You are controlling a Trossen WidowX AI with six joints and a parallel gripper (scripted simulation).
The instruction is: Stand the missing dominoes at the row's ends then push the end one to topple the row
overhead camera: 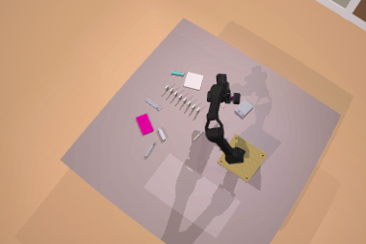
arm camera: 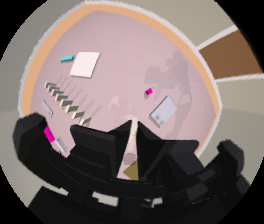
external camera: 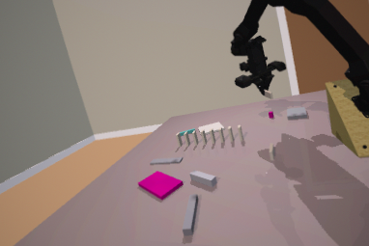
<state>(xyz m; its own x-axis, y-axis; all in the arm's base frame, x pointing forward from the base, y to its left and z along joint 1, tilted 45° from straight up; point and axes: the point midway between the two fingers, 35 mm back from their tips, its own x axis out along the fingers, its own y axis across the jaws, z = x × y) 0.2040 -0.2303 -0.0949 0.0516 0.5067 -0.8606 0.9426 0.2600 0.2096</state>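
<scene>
Now: the small magenta cube 30 mm behind my gripper tip, 100 mm to the right of it and 120 mm below it. Round my gripper tip: teal stick: 360 mm ahead, 90 mm to the right, 120 mm below; then white square: 240 mm ahead, 90 mm to the right, 120 mm below; then magenta plate: 370 mm ahead, 310 mm to the left, 120 mm below.
</scene>
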